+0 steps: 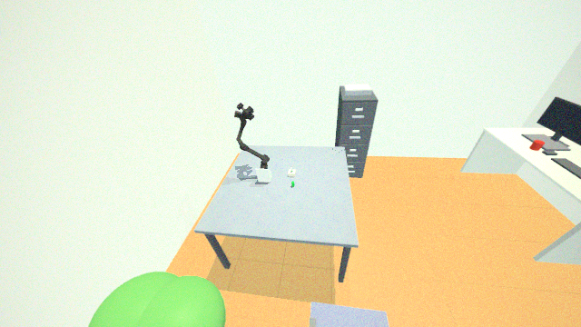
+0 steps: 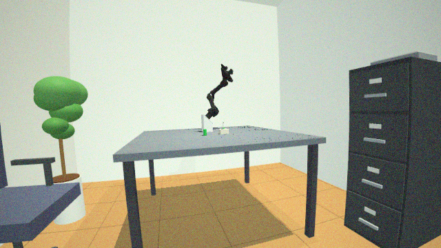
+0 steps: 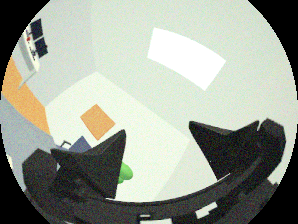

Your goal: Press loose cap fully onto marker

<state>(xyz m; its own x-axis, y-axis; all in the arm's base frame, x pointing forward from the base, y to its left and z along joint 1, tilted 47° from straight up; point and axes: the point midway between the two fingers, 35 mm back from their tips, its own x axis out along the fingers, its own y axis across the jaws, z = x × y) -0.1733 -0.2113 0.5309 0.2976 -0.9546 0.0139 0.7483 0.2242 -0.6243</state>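
Now: the green cap 40 cm ahead of my gripper tip, 32 cm to the right of it and 66 cm below it. From my gripper tip the other things lie so: holder block: 39 cm ahead, 15 cm to the right, 67 cm below.
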